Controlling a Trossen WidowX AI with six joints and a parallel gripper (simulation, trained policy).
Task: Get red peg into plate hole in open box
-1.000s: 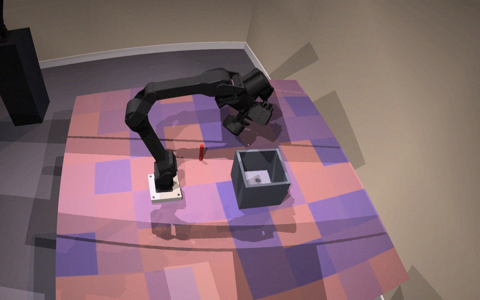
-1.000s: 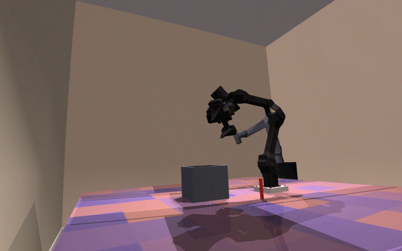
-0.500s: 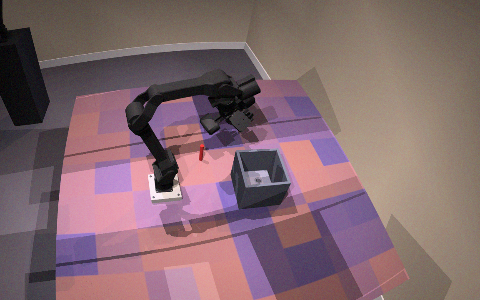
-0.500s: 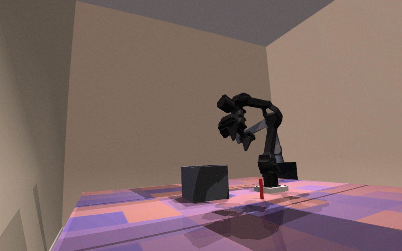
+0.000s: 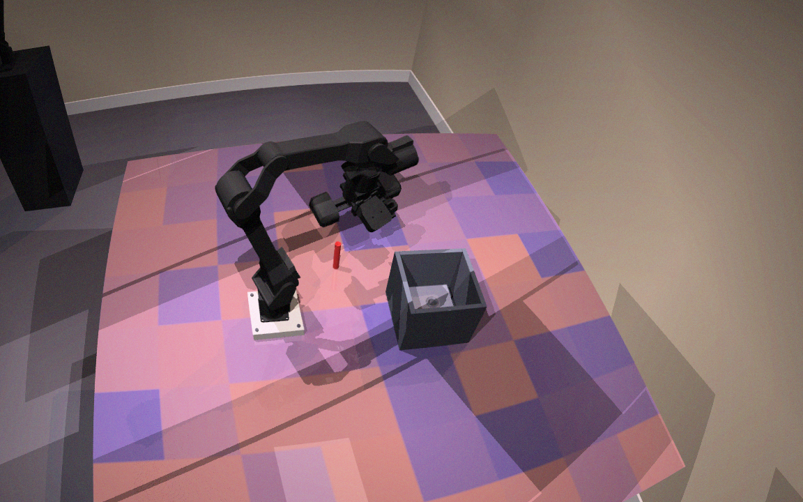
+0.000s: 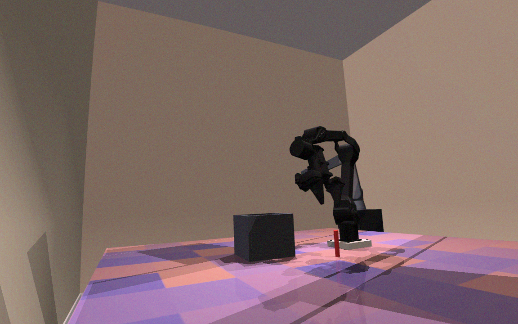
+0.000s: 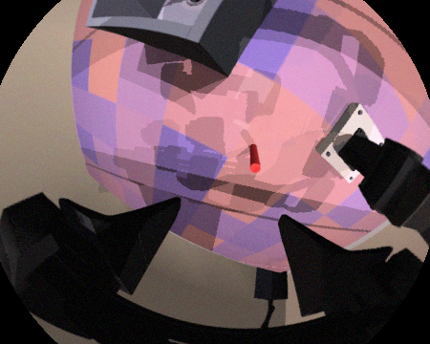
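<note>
The red peg lies 12 cm below my gripper tip, 2 cm behind it and 1 cm to the right of it. Round my gripper tip: plate 18 cm to the right, 16 cm ahead, 11 cm below.
</note>
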